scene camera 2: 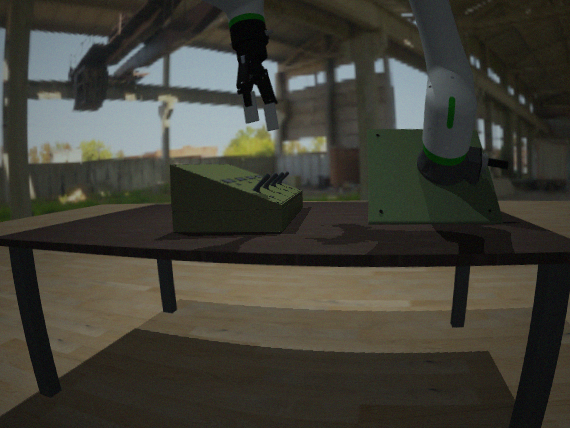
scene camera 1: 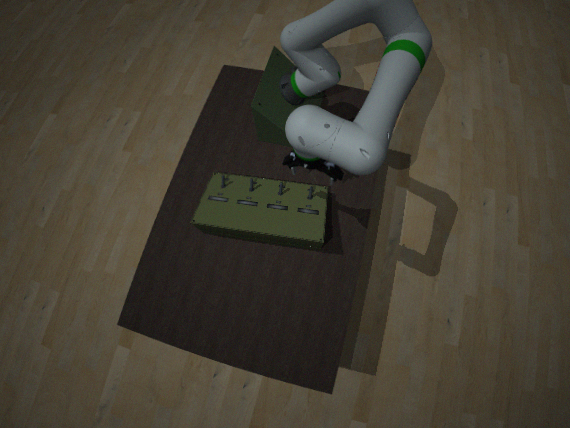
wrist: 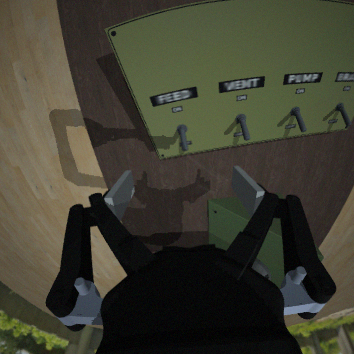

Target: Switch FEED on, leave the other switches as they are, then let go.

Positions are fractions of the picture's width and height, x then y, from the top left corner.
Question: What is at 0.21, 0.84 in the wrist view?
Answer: My gripper.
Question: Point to a green switch box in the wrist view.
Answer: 0.57, 0.21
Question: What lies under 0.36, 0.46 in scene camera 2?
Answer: A green switch box.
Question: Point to a green switch box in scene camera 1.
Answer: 0.51, 0.51
